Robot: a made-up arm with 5 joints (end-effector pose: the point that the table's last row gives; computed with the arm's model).
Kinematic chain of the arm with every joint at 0, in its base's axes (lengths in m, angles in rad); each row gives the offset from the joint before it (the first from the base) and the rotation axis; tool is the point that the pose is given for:
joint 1: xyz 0 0 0.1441 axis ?
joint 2: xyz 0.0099 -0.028 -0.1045 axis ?
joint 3: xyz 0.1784 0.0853 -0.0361 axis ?
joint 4: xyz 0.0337 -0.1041 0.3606 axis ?
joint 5: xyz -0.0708 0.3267 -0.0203 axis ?
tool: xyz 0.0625 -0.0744 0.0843
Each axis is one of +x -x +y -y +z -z.
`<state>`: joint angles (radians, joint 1 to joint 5).
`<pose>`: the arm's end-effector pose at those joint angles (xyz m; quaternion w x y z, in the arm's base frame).
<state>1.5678 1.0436 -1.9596 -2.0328 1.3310</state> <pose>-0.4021 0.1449 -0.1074 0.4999 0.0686 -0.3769 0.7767</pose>
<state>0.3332 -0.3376 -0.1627 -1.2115 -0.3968</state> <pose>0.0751 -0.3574 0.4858 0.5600 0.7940 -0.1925 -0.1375</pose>
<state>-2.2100 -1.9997 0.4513 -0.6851 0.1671</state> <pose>0.4676 0.1674 0.6408 0.9272 0.2365 0.2800 -0.0774</pose>
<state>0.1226 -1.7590 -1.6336 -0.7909 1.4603</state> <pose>-0.3027 -0.0668 0.2415 0.5342 0.7483 -0.3582 0.1624</pose>
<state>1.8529 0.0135 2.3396 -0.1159 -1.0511</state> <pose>0.5777 0.3406 0.4416 0.4895 0.6305 0.4091 0.4421</pose>
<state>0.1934 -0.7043 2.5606 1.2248 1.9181</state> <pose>0.2184 0.0649 -0.0657 0.2203 0.7115 -0.4997 -0.4422</pose>
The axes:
joint 1: +x
joint 2: -x
joint 3: +y
joint 4: -x
joint 5: +y

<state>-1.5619 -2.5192 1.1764 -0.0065 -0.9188</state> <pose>0.5716 -0.1302 0.4740 0.8795 0.4582 0.1153 0.0567</pose>
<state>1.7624 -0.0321 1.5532 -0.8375 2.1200</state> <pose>0.6576 0.0845 0.3747 0.4548 -0.0559 -0.4610 -0.7599</pose>
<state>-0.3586 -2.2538 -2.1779 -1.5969 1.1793</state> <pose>-0.3529 0.2465 0.1817 0.4201 0.4525 -0.7733 0.1443</pose>
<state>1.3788 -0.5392 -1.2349 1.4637 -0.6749</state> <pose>0.0626 0.0994 0.1955 0.7726 -0.0170 -0.1976 -0.6032</pose>
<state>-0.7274 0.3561 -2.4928 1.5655 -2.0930</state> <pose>0.2355 -0.2860 0.0100 0.7579 0.3506 0.5281 -0.1543</pose>
